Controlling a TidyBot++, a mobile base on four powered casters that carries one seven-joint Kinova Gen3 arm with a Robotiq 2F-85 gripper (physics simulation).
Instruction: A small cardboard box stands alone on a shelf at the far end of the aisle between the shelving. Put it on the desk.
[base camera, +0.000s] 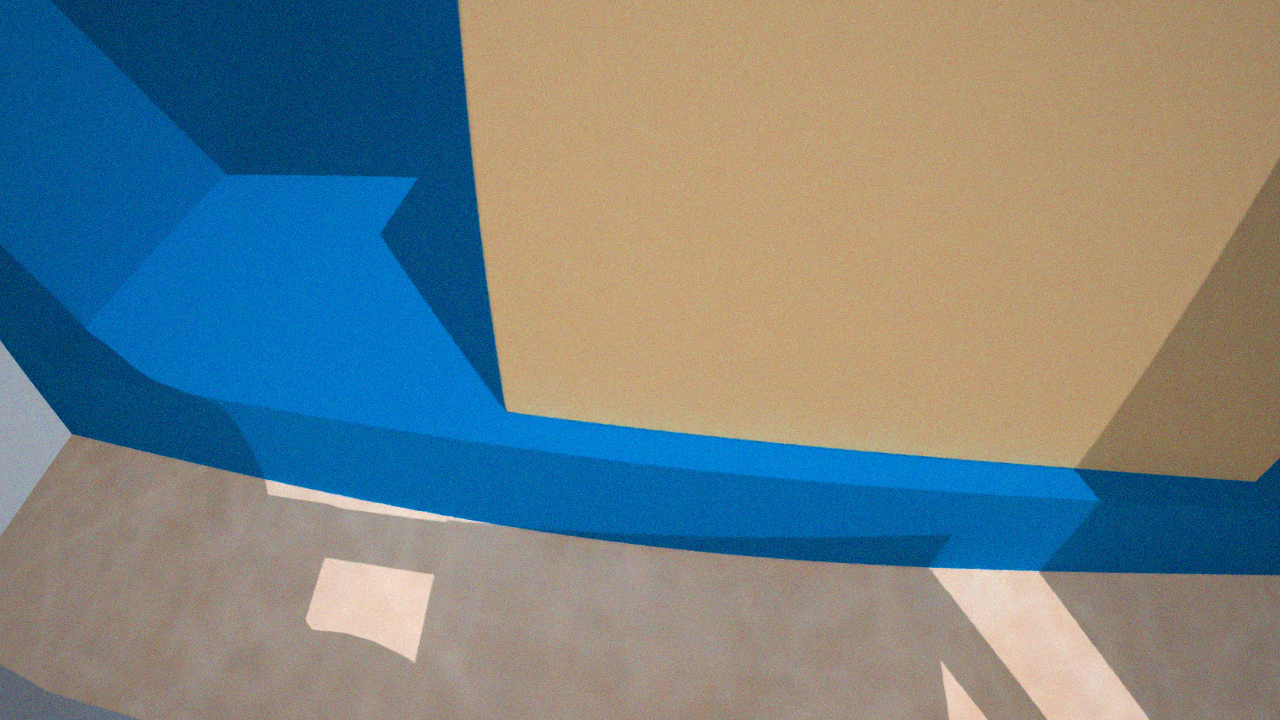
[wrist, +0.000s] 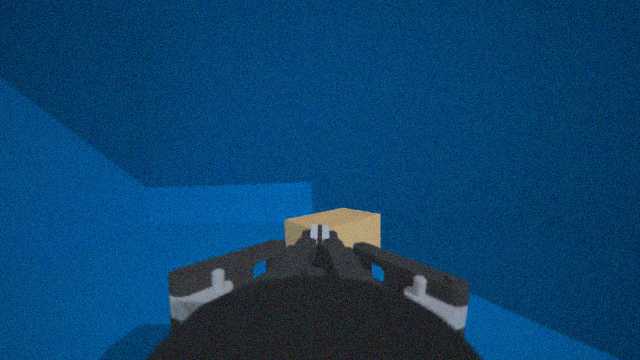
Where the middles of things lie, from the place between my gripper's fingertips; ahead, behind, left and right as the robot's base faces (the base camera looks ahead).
Scene:
I see the tan cardboard box (wrist: 352, 226) 5 cm ahead of my hand, 2 cm to the right of it and 2 cm below it.

